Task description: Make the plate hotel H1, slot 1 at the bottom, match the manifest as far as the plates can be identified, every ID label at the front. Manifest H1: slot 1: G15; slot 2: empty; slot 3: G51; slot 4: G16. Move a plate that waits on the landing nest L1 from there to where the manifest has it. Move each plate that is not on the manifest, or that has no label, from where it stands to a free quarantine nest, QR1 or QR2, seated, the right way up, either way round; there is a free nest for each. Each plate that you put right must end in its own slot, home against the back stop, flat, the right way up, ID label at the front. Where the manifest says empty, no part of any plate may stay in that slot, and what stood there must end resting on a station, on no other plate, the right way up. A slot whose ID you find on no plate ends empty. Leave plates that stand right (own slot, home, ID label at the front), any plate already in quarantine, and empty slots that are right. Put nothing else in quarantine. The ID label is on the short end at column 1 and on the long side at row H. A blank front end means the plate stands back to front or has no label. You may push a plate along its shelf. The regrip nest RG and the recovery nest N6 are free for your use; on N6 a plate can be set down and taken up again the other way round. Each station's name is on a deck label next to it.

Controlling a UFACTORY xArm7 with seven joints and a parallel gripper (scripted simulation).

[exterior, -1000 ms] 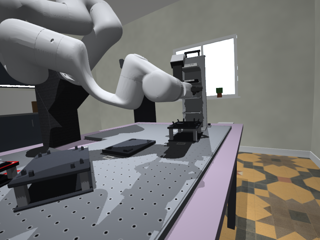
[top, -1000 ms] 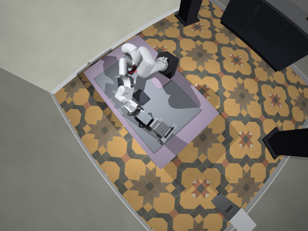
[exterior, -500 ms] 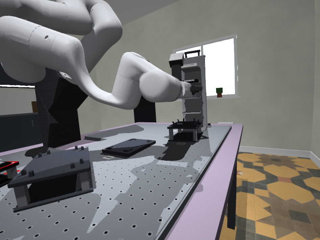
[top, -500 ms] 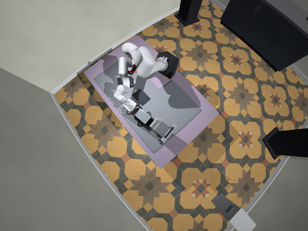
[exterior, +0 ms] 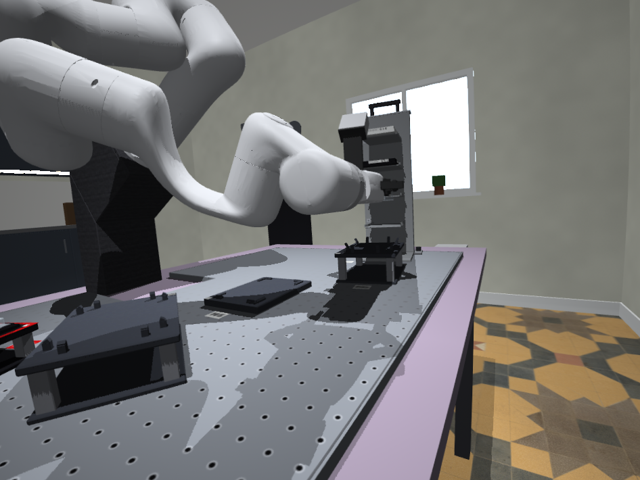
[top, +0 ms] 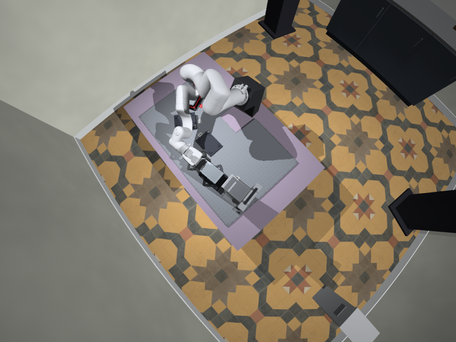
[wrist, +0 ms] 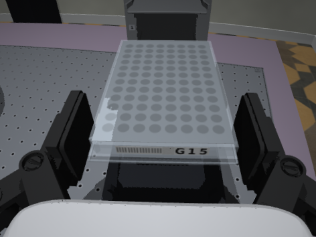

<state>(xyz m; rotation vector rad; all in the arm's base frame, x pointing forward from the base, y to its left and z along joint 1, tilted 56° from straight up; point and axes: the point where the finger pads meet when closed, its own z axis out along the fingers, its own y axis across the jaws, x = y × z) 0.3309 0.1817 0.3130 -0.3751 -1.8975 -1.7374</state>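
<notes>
Right now my hand is 2 cm past the clear plate labelled G15, 5 cm to the right of it and 2 cm above it. The rest, counted from my hand: slot mark 2: 16 cm behind, 26 cm to the left; H1 deck label: 16 cm behind, 14 cm to the left, 18 cm below; black plate labelled G51: 8 cm behind, 23 cm to the left, 7 cm above.
</notes>
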